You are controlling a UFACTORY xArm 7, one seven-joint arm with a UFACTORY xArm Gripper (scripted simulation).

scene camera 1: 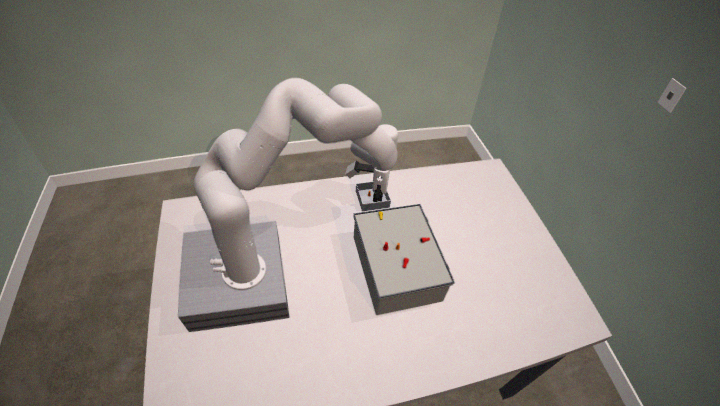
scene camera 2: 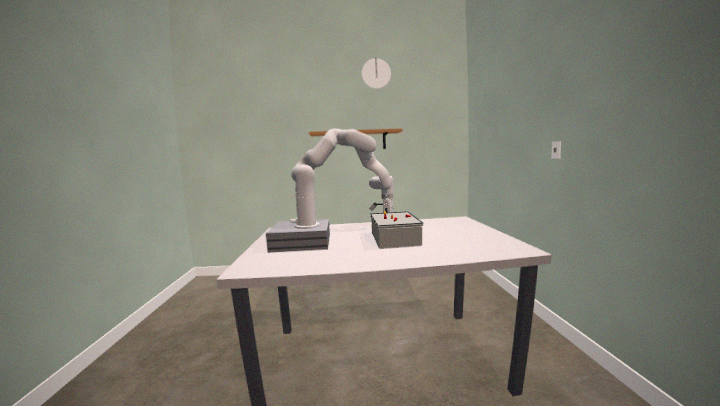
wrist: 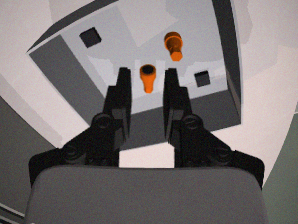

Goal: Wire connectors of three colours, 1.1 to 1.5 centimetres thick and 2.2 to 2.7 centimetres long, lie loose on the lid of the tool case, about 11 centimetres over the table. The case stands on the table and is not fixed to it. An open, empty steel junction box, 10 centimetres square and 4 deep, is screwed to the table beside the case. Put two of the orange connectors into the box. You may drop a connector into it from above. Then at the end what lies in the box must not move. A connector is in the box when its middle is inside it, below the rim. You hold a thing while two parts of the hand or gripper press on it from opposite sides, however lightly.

Labels:
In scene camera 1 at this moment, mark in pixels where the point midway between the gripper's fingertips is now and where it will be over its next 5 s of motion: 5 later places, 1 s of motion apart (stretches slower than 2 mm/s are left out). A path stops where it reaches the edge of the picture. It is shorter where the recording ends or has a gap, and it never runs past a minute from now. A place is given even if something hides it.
The gripper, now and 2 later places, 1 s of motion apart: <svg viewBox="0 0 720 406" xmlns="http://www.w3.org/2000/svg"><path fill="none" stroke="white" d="M377 198L382 162L383 155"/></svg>

